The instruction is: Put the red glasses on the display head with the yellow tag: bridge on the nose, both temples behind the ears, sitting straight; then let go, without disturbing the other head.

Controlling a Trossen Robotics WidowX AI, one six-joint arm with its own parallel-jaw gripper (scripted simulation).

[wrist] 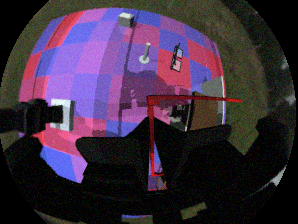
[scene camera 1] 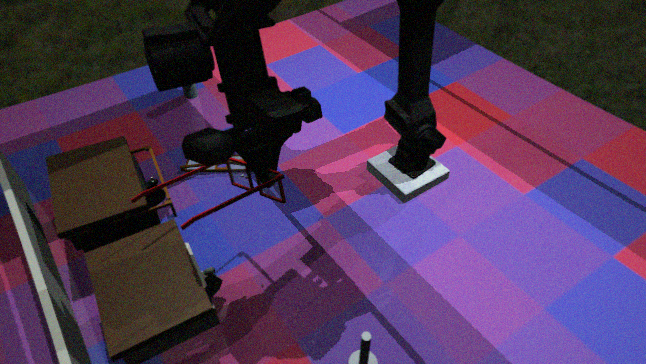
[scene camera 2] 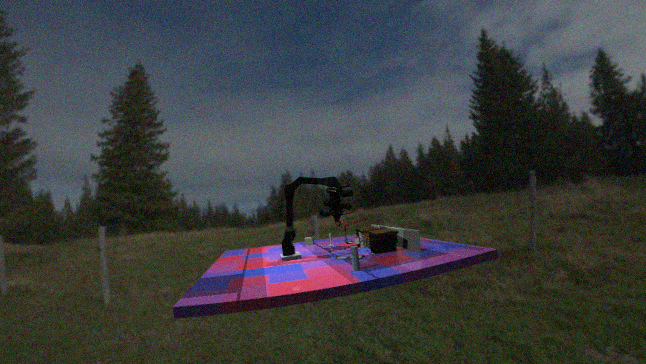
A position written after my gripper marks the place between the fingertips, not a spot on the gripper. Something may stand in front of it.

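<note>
My gripper (scene camera 1: 269, 186), visible. Gripper (wrist: 149, 119), visible too. Brown display head (scene camera 1: 151, 294). Another brown display head (scene camera 1: 91, 187).
</note>
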